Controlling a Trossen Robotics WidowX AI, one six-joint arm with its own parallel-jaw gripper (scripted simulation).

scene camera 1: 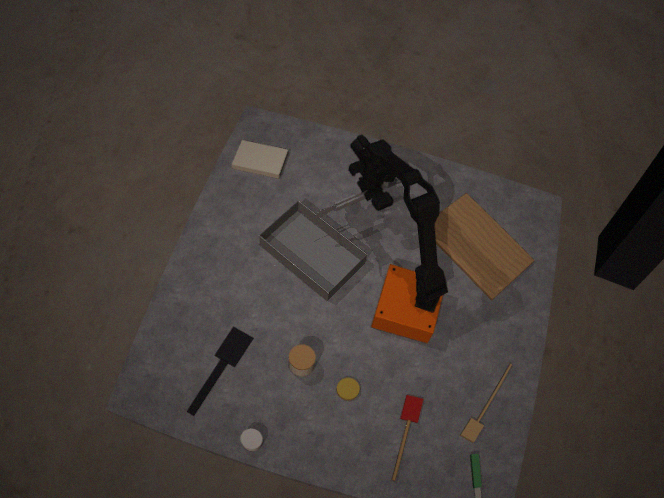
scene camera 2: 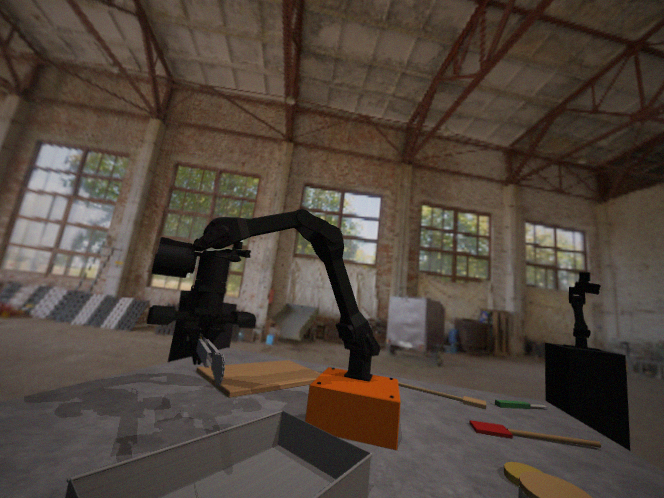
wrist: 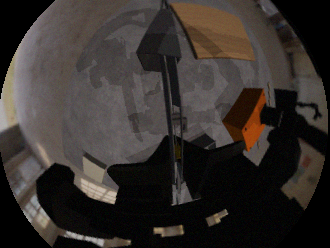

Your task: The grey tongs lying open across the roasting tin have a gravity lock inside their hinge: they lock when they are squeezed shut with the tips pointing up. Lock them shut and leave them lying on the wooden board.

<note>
The pictures show: the gripper, a cream block, a black spatula, a red spatula, a wooden board and a roasting tin.
The gripper is seen too in scene camera 1 and in the wrist view.
</note>
